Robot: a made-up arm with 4 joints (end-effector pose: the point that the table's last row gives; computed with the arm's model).
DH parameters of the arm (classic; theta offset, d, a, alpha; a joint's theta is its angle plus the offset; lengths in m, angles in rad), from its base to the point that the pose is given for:
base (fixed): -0.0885 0 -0.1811 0
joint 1: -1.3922 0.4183 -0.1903 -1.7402
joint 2: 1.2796 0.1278 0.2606 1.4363
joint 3: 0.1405 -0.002 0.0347 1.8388
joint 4: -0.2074 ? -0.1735 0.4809
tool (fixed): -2.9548 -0.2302 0 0
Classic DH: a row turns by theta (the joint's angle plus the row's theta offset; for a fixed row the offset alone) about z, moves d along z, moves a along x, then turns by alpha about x.
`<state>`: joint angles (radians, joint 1 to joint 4).
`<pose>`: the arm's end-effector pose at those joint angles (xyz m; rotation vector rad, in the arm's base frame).
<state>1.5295 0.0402 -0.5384 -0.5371</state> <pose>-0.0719 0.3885 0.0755 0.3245 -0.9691 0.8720</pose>
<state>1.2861 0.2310 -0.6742 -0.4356</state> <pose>-0.0502 0.3482 0.0037 0.1203 -0.8303 0.7010</pose>
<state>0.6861 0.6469 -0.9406 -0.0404</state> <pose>-0.0343 0.3688 -0.0782 -0.1115 -0.5379 0.4449</pose>
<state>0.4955 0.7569 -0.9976 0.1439</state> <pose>-0.0016 0.4051 -0.0736 -0.1299 -0.5080 0.4174</pose>
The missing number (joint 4, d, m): -0.1296
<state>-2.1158 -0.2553 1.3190 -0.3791</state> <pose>-0.2783 -0.1216 0.5435 -2.1054 -1.9920 -0.8951</pose>
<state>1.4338 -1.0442 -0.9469 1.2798</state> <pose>0.0388 0.4406 0.1893 1.5056 1.2822 -1.6171</pose>
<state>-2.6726 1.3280 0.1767 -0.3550</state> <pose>-0.3849 -0.3245 0.0956 0.7495 0.8348 1.7765</pose>
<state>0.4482 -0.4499 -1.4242 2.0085</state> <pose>0.0213 -0.0210 -0.1447 -1.3424 0.1865 2.7659</pose>
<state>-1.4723 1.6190 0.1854 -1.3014</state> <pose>0.3140 -0.3042 0.0627 -1.0425 1.0758 1.9085</pose>
